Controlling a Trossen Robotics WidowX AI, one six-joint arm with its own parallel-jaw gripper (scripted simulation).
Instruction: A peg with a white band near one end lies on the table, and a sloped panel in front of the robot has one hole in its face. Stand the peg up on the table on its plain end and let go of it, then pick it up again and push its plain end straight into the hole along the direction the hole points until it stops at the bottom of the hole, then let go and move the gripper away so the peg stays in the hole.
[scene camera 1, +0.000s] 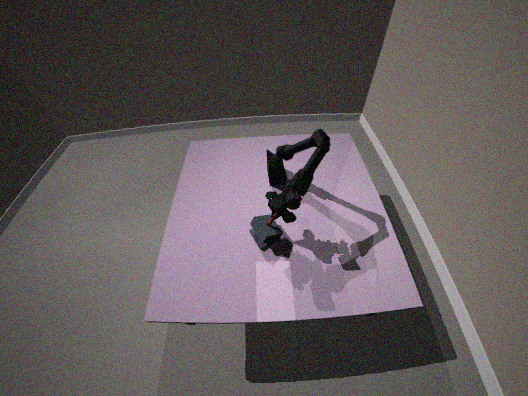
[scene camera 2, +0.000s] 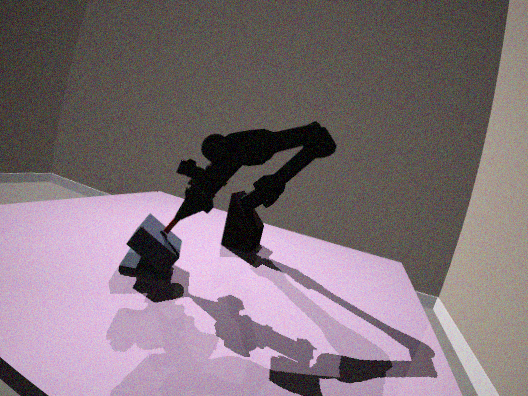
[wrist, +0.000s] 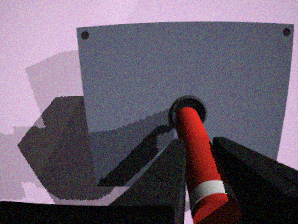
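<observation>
My gripper (scene camera 2: 175, 219), which the wrist camera also shows me (wrist: 197, 147), is holding a peg. I can see a sloped panel as well (scene camera 2: 148, 242) (wrist: 131, 74).
</observation>
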